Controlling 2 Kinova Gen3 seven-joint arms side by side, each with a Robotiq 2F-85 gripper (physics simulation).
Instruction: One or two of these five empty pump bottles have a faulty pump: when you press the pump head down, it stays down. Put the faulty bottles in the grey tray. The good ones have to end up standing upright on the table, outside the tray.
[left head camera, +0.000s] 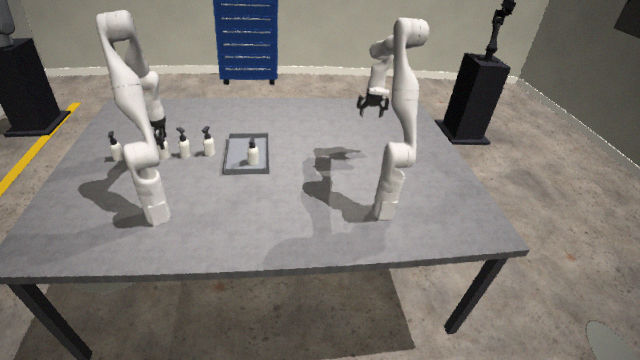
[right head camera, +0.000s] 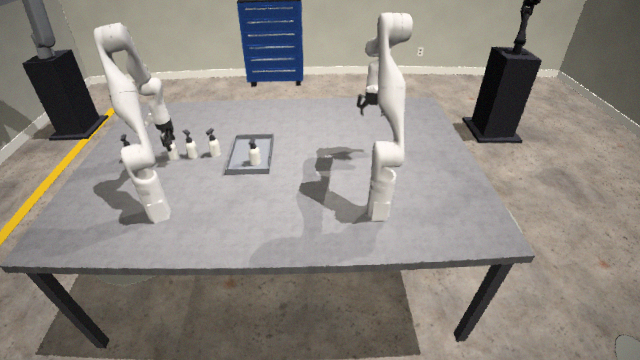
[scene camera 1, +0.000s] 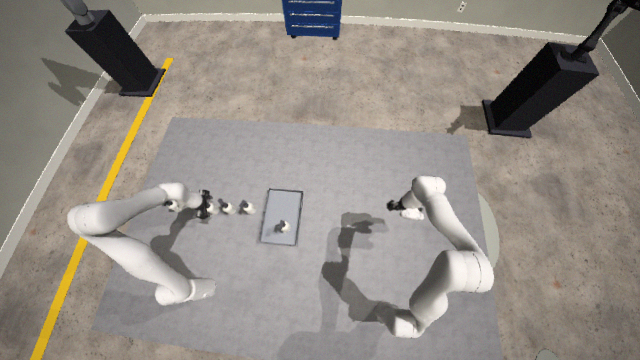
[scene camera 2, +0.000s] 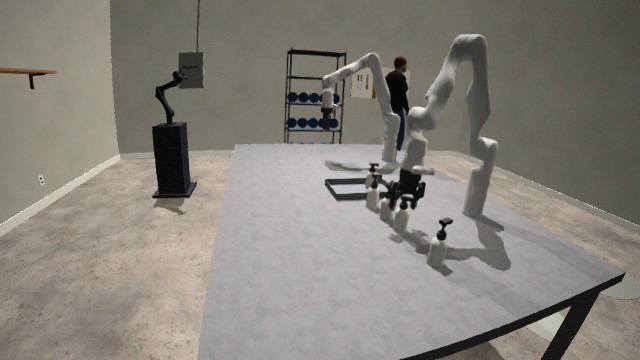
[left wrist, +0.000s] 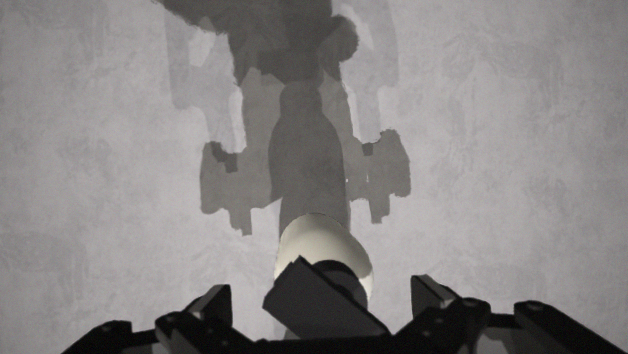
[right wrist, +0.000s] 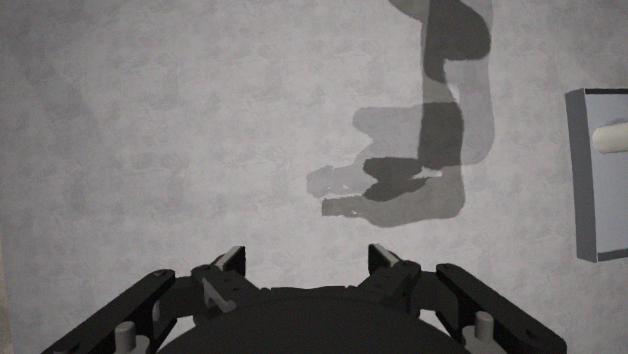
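Seen in the pictures: left gripper, fingertip midpoint: (left head camera: 163, 143) (right head camera: 171, 145) (scene camera 1: 210, 206) (scene camera 2: 402, 209) (left wrist: 321, 300); right gripper, fingertip midpoint: (left head camera: 370, 116) (right head camera: 372, 115) (scene camera 1: 399, 211) (scene camera 2: 326, 130) (right wrist: 307, 259); left arm's base, origin of the base link: (left head camera: 158, 216) (right head camera: 159, 213) (scene camera 1: 206, 287) (scene camera 2: 471, 213); right arm's base, origin of the base link: (left head camera: 382, 211) (right head camera: 377, 212) (scene camera 1: 384, 311) (scene camera 2: 387, 160).
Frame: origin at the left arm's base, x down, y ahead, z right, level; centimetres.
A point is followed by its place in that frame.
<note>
The grey tray (left head camera: 246, 171) @(y 6.4, x -1.5, z 41.1 cm) (right head camera: 247, 172) @(y 6.3, x -1.0, z 41.3 cm) (scene camera 1: 279, 244) @(y 5.9, x -3.0, z 42.1 cm) holds one upright bottle (left head camera: 253, 156) @(y 10.6, x -5.0, z 46.8 cm) (right head camera: 255, 157) @(y 10.5, x -4.7, z 47.3 cm) (scene camera 1: 285, 226) @(y 11.7, x -8.4, z 48.5 cm), its pump head sitting low. Left of the tray, two bottles (left head camera: 208, 146) @(y 27.9, x -5.4, z 32.1 cm) (left head camera: 184, 148) @(y 32.1, x -5.2, z 21.9 cm) stand with raised heads. My left gripper (left head camera: 161, 144) @(y 37.7, x -7.5, z 14.3 cm) (scene camera 2: 406, 204) @(y 37.7, x -7.5, z 14.3 cm) (left wrist: 321, 300) @(y 37.7, x -7.5, z 14.3 cm) is open, its fingers on either side of the head of another upright bottle (left head camera: 164, 151) @(y 35.8, x -4.3, z 13.4 cm) (scene camera 2: 401, 222) @(y 40.3, x -4.0, z 12.2 cm) (left wrist: 320, 240) @(y 38.8, x -7.7, z 11.6 cm); the head's height is unclear. The outermost bottle (left head camera: 116, 151) @(y 45.4, x -5.4, z -6.1 cm) (scene camera 2: 437, 251) @(y 50.3, x -5.3, z -6.8 cm) stands with its head raised. My right gripper (left head camera: 373, 113) @(y -5.5, x -19.3, z 101.1 cm) (right wrist: 307, 259) @(y -5.5, x -19.3, z 101.1 cm) is open and empty, high above the table.
The grey table (left head camera: 280, 225) @(y -28.4, x 0.0, z 38.1 cm) carries both arms. The right arm (left head camera: 406, 90) @(y -38.7, x -50.8, z 80.0 cm) stands right of the tray in the left head camera. A blue drawer cabinet (left head camera: 246, 40) and black pedestals (left head camera: 477, 97) stand on the floor beyond the table. A person (scene camera 2: 398, 90) stands in the background.
</note>
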